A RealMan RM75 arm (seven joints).
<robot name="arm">
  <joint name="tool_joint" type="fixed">
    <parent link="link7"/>
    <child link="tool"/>
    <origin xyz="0 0 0"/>
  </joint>
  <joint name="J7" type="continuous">
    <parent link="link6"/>
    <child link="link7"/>
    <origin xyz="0 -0.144 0" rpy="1.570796 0 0"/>
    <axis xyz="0 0 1"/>
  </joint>
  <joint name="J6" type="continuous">
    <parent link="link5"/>
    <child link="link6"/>
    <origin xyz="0 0 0" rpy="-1.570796 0 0"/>
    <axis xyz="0 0 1"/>
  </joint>
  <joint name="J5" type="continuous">
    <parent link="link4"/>
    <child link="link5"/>
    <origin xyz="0 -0.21 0" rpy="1.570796 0 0"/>
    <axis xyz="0 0 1"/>
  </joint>
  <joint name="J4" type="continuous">
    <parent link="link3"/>
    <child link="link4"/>
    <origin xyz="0 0 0" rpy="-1.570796 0 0"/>
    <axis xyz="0 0 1"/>
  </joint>
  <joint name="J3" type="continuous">
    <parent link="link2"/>
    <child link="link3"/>
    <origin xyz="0 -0.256 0" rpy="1.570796 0 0"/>
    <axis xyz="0 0 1"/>
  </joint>
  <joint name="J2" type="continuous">
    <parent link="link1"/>
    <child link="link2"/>
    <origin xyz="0 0 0" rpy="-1.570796 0 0"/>
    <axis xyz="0 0 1"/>
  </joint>
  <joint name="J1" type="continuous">
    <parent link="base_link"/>
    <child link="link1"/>
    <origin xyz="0 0 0.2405"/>
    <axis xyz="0 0 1"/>
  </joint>
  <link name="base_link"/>
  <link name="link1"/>
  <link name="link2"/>
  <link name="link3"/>
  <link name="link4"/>
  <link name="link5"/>
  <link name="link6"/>
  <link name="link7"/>
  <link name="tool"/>
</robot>
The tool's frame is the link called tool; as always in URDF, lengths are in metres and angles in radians. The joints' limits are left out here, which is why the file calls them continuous.
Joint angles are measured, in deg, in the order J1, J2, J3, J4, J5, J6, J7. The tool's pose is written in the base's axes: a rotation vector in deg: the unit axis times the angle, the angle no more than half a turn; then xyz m. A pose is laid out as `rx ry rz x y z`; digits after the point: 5 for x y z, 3 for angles.
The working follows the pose.
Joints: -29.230, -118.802, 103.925, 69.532, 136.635, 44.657, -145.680
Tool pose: -145.979 -33.481 1.899 -0.15828 0.36635 -0.08409
Where each joint sits with the arm in this pose, in the base's axes (m; each line is computed from the numbers above, not from the rounded line before):
J1: 0.0000 0.0000 0.2405
J2: 0.0000 0.0000 0.2405
J3: -0.1958 0.1095 0.1172
J4: -0.1958 0.1095 0.1172
J5: -0.1388 0.2965 0.0403
J6: -0.1388 0.2965 0.0403
J7: -0.1583 0.3663 -0.0841
the tool: -0.1583 0.3663 -0.0841

